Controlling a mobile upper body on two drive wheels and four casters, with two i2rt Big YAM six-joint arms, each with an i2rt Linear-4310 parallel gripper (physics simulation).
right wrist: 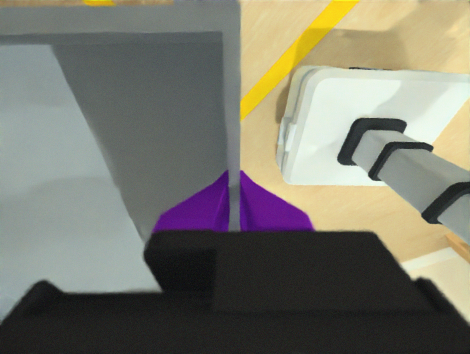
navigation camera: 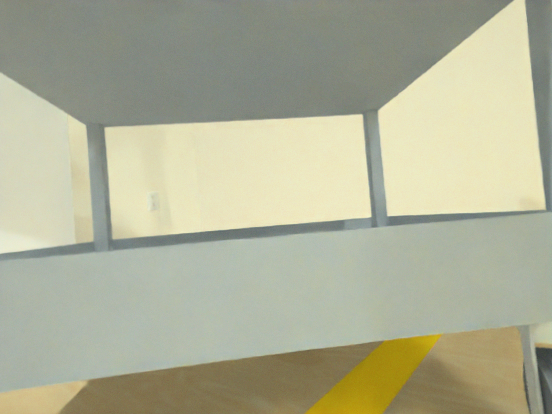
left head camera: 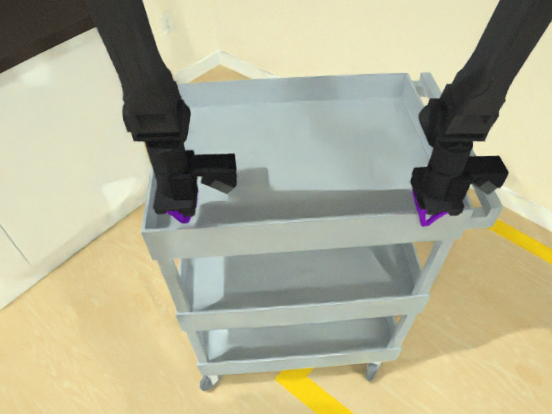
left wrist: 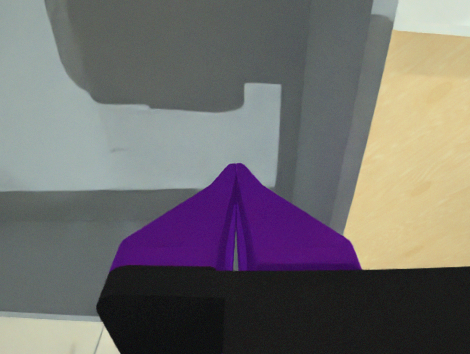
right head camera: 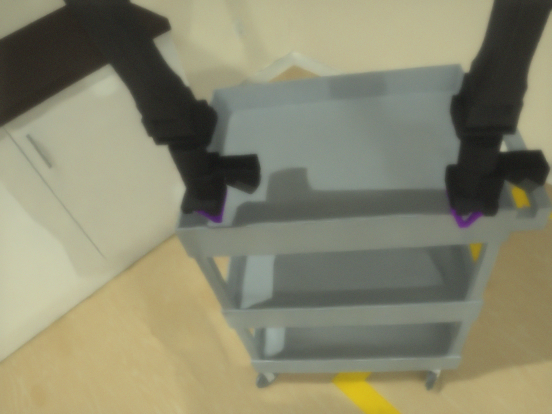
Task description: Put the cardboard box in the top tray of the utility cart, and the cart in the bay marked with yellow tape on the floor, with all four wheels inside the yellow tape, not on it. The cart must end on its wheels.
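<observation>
The grey three-tray utility cart (left head camera: 300,239) (right head camera: 340,241) (right wrist: 233,100) (navigation camera: 275,300) stands upright. Two of its wheels (left head camera: 209,383) (left head camera: 372,371) show below the near side. Yellow tape (left head camera: 315,392) (right head camera: 367,392) (right wrist: 300,47) (navigation camera: 380,375) runs under the cart between them. The cardboard box does not show. My left gripper (left head camera: 186,220) (right head camera: 217,220) (left wrist: 236,176) is shut and empty at the left end of the top tray, inside its near wall. My right gripper (left head camera: 425,224) (right head camera: 464,225) (right wrist: 234,177) is shut on the cart's near rim, one finger on each side.
A white cabinet (left head camera: 65,150) (right head camera: 100,175) with a dark top stands to the left of the cart. A pale wall (left head camera: 350,40) (navigation camera: 275,175) rises behind it. In the right wrist view, a white block (right wrist: 325,130) with a grey pole (right wrist: 425,170) stands beyond the rim, near the tape.
</observation>
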